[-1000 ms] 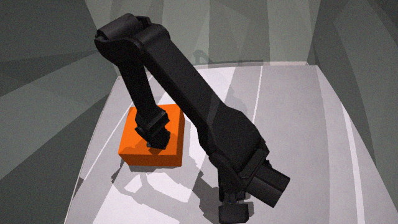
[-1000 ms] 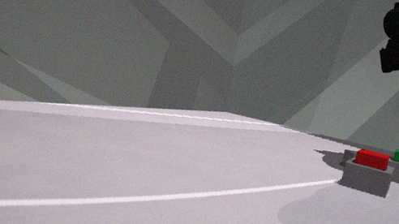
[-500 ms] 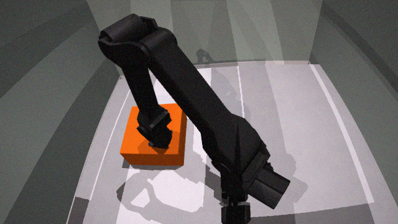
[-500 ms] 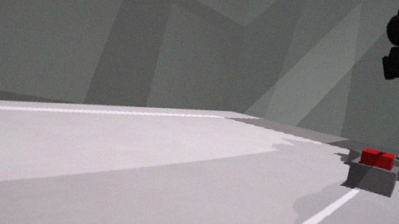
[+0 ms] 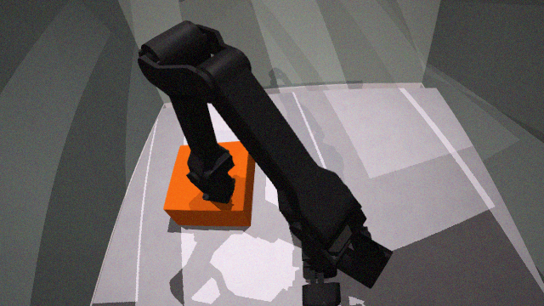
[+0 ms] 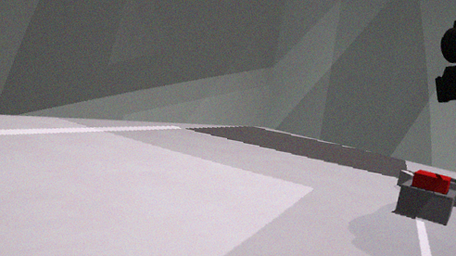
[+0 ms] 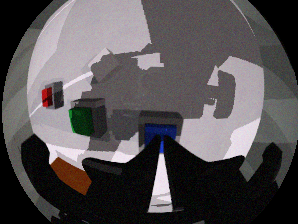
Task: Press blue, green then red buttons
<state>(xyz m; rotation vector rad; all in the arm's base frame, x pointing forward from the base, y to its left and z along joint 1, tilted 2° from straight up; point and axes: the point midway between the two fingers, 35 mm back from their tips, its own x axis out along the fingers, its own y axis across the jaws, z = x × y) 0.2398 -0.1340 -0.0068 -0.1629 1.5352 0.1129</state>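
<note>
Now: gripper tip 10 mm above the blue button. The rest, counted from my gripper tip: green button (100 mm to the left, 10 mm behind); red button (210 mm to the left, 10 mm ahead).
</note>
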